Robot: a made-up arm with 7 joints.
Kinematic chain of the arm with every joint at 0, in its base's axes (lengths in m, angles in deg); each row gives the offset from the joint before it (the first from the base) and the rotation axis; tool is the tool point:
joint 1: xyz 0 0 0.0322 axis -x
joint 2: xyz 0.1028 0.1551 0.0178 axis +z
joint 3: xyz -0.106 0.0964 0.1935 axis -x
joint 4: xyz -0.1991 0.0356 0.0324 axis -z
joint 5: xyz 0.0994 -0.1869 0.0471 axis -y
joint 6: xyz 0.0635 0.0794 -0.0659 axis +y
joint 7: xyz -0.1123 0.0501 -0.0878 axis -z
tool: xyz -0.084 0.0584 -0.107
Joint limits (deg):
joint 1: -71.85..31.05
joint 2: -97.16..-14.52
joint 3: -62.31..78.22
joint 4: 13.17..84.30
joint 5: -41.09..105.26
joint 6: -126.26..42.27
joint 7: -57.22..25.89
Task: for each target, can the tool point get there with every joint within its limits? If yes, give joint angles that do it. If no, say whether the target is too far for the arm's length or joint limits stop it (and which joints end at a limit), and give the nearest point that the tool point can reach.
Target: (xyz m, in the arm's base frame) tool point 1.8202 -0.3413 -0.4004
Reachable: no: too far | nearest point 0.6137 -0.2564 0.2918 | short by 1.394 m
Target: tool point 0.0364 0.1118 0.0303
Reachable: yes | joints 11.32 -80.57 -47.40 43.08 28.55 -91.94 13.37
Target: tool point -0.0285 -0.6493 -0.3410
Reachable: no: joint limits stop it (at a limit: joint 1, joint 2) | nearest point -0.0832 -0.3858 0.0157 | short by 0.447 m
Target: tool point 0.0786 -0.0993 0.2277
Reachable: yes | joints -30.02 -53.30 -26.01 29.80 48.49 -87.28 11.40
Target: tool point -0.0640 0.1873 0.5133
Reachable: yes | joints -58.62 -37.87 -15.84 51.34 25.58 28.09 -18.47
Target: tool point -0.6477 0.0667 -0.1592
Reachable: no: joint limits stop it (at a limit: joint 1, joint 3, joint 4, joint 7) | nearest point -0.3839 0.1284 -0.0562 | short by 0.290 m
